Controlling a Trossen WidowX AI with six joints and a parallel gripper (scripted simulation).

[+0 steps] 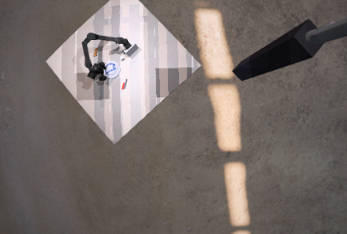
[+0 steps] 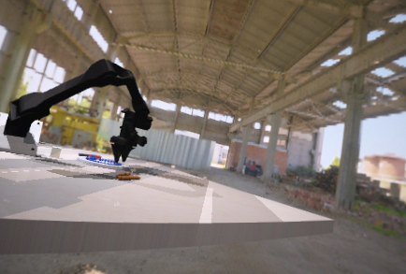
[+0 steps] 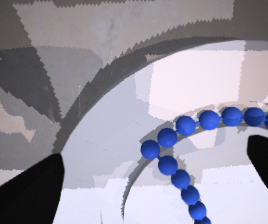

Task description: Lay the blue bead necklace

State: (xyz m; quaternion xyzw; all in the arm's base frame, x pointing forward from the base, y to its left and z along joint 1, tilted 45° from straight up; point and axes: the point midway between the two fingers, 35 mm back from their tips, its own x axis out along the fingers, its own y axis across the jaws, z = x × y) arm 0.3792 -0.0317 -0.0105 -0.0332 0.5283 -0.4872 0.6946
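Right now my gripper tip is 60 mm past the round white bead board and 10 mm above it. Also, from my gripper tip: small white block 240 mm behind, 20 mm to the left; then red pen-like object 50 mm behind, 240 mm to the left, 10 mm below.
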